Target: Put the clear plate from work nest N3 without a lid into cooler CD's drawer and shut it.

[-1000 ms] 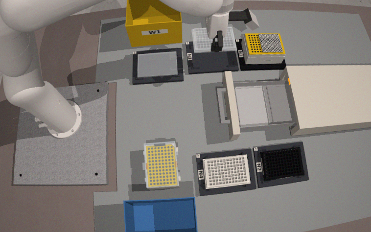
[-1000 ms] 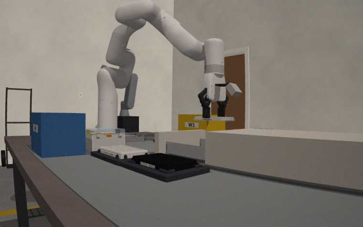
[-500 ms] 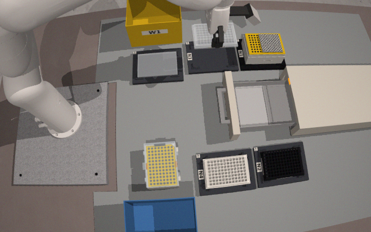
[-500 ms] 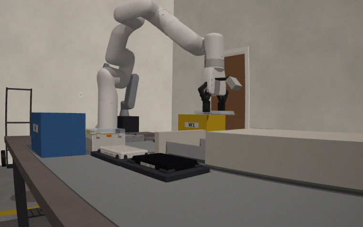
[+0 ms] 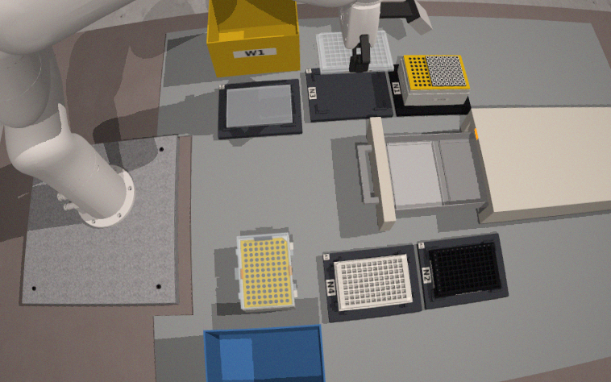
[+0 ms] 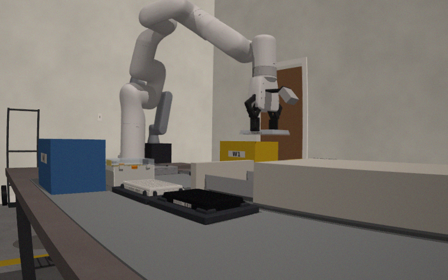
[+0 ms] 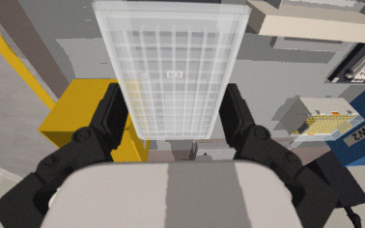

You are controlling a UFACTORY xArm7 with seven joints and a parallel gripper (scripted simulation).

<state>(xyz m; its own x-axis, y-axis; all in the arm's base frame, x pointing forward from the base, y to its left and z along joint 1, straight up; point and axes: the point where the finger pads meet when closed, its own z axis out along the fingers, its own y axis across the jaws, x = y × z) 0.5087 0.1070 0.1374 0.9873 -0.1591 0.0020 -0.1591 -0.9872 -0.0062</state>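
Right now the drawer is 21 cm to the right of my hand, 14 cm below it and 10 cm ahead of it. From my hand the other things lie so: clear plate 1 cm below; then yellow rack 16 cm ahead, 10 cm below, 3 cm to the right; then flat clear lid 18 cm behind, 14 cm below, 1 cm to the left.
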